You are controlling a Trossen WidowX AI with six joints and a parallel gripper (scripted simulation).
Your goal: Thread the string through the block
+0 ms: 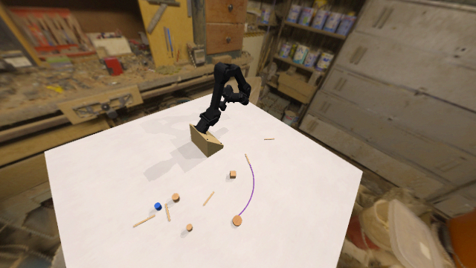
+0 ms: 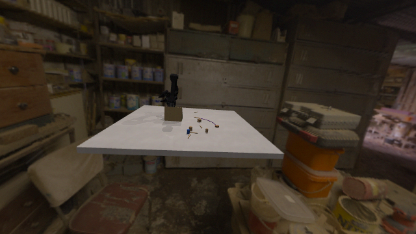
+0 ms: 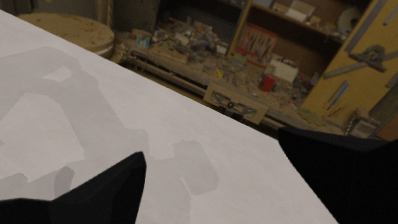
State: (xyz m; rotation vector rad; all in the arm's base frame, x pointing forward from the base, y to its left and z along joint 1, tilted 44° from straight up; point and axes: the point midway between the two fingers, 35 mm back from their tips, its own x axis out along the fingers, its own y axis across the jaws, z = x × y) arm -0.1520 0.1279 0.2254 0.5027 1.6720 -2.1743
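The small wooden block lies 48 cm ahead of my gripper tip, 22 cm to the right of it and 15 cm below it. From my gripper tip the other things lie so: round wooden button (66 cm ahead, 34 cm to the right, 15 cm below); then thin wooden stick (46 cm ahead, 8 cm to the right, 16 cm below); then blue cylinder (41 cm ahead, 57 cm to the right, 14 cm below).
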